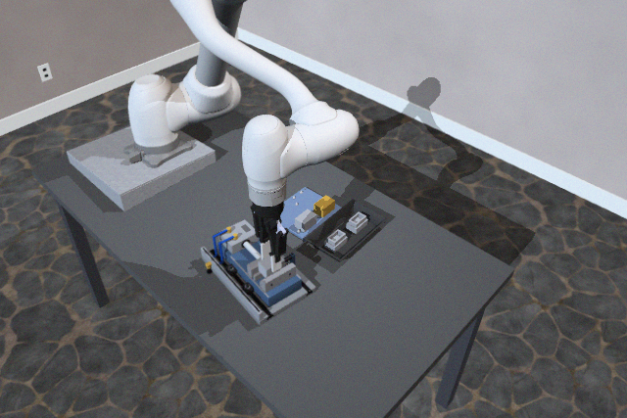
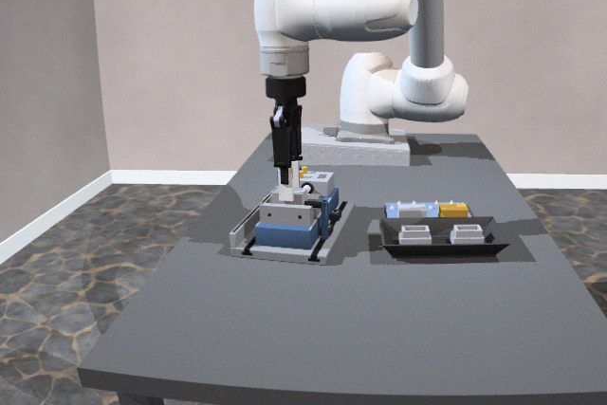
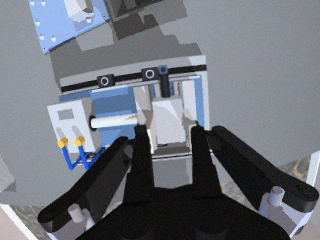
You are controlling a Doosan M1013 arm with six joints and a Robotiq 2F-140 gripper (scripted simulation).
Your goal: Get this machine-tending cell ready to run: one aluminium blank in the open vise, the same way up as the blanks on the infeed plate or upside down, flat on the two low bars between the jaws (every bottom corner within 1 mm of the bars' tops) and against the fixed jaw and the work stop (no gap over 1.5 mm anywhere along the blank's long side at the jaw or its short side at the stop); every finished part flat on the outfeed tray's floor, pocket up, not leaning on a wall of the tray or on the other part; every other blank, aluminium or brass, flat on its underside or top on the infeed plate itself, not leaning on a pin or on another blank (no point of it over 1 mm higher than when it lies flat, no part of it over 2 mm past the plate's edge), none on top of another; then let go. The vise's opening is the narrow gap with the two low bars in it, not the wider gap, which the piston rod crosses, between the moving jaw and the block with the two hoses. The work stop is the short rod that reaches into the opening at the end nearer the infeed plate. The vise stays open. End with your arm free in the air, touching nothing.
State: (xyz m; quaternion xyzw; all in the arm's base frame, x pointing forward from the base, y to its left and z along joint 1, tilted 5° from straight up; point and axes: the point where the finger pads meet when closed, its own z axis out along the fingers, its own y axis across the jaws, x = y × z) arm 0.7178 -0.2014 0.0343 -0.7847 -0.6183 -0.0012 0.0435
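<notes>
Now: hand 4 cm above the aluminium blank. From my hand the other things lie so: brass blank 35 cm to the left, 11 cm below, 8 cm behind; then blue infeed plate 30 cm to the left, 13 cm below, 13 cm behind.
</notes>
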